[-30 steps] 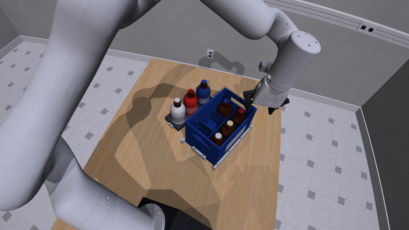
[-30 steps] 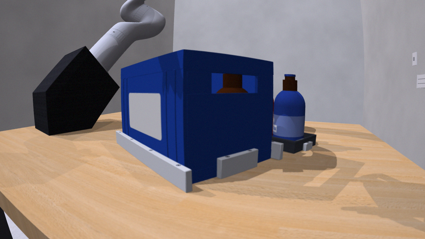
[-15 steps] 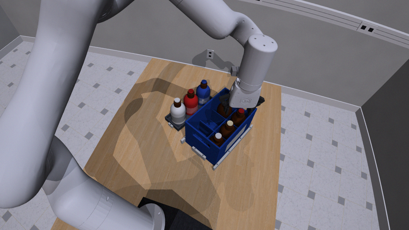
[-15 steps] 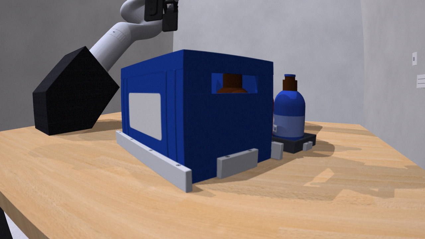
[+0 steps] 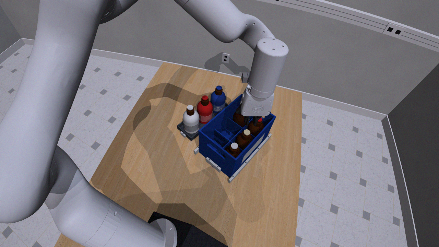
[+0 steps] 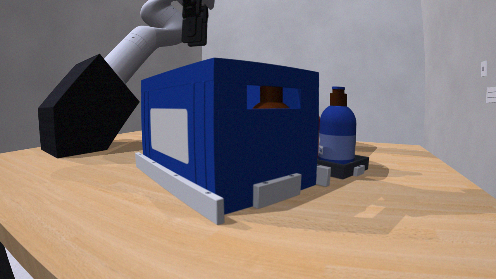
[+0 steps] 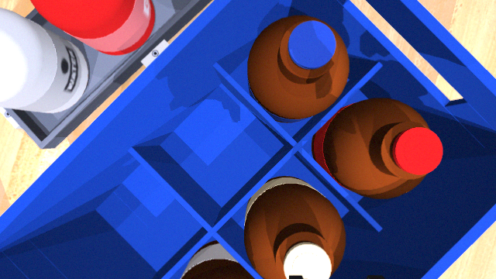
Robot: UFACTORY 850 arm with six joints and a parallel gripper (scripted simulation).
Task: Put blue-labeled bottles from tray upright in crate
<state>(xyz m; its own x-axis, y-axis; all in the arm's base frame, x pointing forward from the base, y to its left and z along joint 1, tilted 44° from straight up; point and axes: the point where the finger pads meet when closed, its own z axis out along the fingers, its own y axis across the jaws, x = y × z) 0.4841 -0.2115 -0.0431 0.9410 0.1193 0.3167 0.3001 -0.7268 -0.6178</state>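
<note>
Right now my hand is 210 mm short of the blue-labeled bottle, 170 mm to the right of it and 160 mm above it. From my hand the other things lie so: white-labeled bottle (60 mm ahead, 250 mm to the left, 160 mm below); blue crate (20 mm ahead, 40 mm to the left, 160 mm below); red-labeled bottle (130 mm ahead, 210 mm to the left, 160 mm below).
</note>
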